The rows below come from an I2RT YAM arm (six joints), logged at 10 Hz.
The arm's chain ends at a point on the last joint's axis. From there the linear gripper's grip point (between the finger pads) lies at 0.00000 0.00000 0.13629 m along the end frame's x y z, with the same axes.
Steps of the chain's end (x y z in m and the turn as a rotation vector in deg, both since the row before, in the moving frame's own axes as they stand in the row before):
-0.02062 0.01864 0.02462 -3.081 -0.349 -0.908
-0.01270 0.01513 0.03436 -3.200 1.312 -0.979
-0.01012 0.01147 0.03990 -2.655 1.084 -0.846
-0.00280 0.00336 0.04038 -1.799 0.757 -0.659
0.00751 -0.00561 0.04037 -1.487 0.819 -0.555
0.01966 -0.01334 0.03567 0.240 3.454 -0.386
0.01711 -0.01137 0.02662 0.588 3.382 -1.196
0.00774 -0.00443 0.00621 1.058 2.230 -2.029
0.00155 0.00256 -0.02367 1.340 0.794 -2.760
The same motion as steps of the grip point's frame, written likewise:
-0.02139 0.02597 0.02442 -3.081 -0.349 -0.908
-0.00952 0.02271 0.03411 -3.200 1.312 -0.979
-0.00750 0.01776 0.03973 -2.655 1.084 -0.846
-0.00098 0.00763 0.04030 -1.799 0.757 -0.659
0.00947 -0.00208 0.04031 -1.487 0.819 -0.555
0.02787 -0.01394 0.03542 0.240 3.454 -0.386
0.02513 -0.01285 0.02638 0.588 3.382 -1.196
0.01300 -0.00704 0.00608 1.058 2.230 -2.029
0.00336 -0.00067 -0.02372 1.340 0.794 -2.760

